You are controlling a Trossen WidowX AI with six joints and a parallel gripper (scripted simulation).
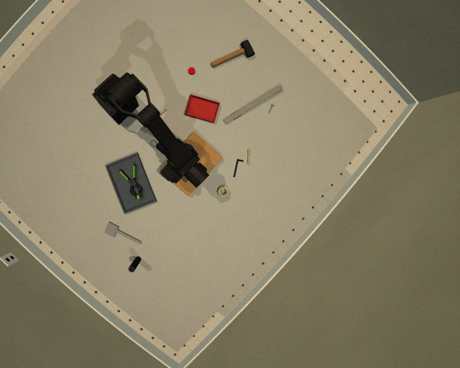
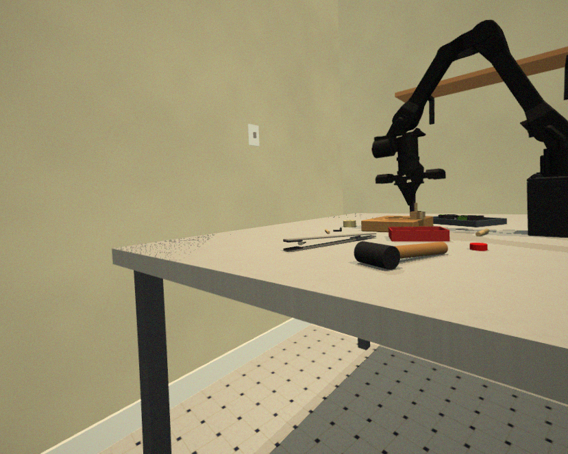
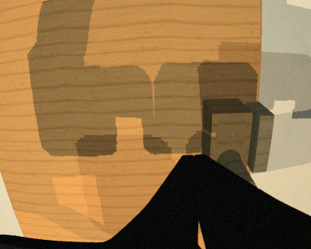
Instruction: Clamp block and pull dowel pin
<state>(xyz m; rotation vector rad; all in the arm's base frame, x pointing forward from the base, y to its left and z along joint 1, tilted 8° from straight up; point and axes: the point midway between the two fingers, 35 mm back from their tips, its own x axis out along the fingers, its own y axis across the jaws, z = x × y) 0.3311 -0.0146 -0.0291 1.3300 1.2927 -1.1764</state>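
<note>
Now: the dowel pin 20 mm behind my hand, 10 mm to the left of it and 50 mm below it. Also, from my hand: small wooden block (20 mm behind, 10 mm to the left, 60 mm below); wooden board (30 mm ahead, 90 mm below); bench stop (40 mm behind, 60 mm below).
</note>
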